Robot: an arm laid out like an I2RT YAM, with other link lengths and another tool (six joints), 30 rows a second.
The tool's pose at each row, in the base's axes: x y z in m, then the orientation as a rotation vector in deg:
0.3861 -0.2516 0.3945 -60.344 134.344 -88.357
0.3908 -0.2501 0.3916 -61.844 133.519 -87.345
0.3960 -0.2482 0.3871 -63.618 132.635 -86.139
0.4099 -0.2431 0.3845 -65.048 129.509 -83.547
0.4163 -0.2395 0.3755 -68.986 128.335 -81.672
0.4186 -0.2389 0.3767 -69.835 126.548 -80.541
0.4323 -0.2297 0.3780 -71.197 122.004 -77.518
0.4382 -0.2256 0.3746 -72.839 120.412 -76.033
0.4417 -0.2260 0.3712 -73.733 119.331 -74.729
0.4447 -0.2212 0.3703 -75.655 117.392 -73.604
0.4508 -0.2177 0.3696 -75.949 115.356 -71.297
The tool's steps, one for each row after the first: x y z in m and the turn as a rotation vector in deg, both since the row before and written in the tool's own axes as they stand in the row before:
-0.0051 0.0006 0.0024 -0.106 -1.258 -0.618
-0.0061 0.0017 0.0033 -0.197 -1.422 -0.761
-0.0139 -0.0036 0.0046 0.743 -3.661 0.118
-0.0088 0.0053 0.0054 -0.793 -2.097 -2.116
-0.0016 -0.0021 0.0003 0.534 -1.852 -0.154
-0.0152 -0.0064 0.0018 1.476 -4.773 0.130
-0.0072 0.0007 0.0033 0.020 -1.978 -0.683
-0.0021 0.0011 0.0043 -0.030 -1.516 -0.228
-0.0057 0.0000 0.0001 0.228 -1.949 -1.057
-0.0061 -0.0020 0.0030 0.424 -2.722 0.454

